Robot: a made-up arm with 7 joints. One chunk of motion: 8 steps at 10 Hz.
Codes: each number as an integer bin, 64 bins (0 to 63) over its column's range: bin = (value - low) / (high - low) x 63, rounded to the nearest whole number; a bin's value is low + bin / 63 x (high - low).
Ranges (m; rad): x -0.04..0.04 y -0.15..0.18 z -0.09..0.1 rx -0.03..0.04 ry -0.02..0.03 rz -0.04..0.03
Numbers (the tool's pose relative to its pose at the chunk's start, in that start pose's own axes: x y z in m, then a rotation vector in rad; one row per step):
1: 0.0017 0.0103 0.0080 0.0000 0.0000 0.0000
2: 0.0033 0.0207 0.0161 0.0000 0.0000 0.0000
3: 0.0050 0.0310 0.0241 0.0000 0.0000 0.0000
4: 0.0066 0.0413 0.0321 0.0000 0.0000 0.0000
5: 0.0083 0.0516 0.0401 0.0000 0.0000 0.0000
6: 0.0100 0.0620 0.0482 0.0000 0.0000 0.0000
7: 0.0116 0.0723 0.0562 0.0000 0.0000 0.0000
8: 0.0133 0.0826 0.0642 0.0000 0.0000 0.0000
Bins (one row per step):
1: 33 31 32 27 25 36
2: 34 33 35 27 25 36
3: 35 35 38 27 25 36
4: 37 37 40 27 25 36
5: 38 38 43 27 25 36
6: 39 40 46 27 25 36
7: 41 42 48 27 25 36
8: 42 44 51 27 25 36

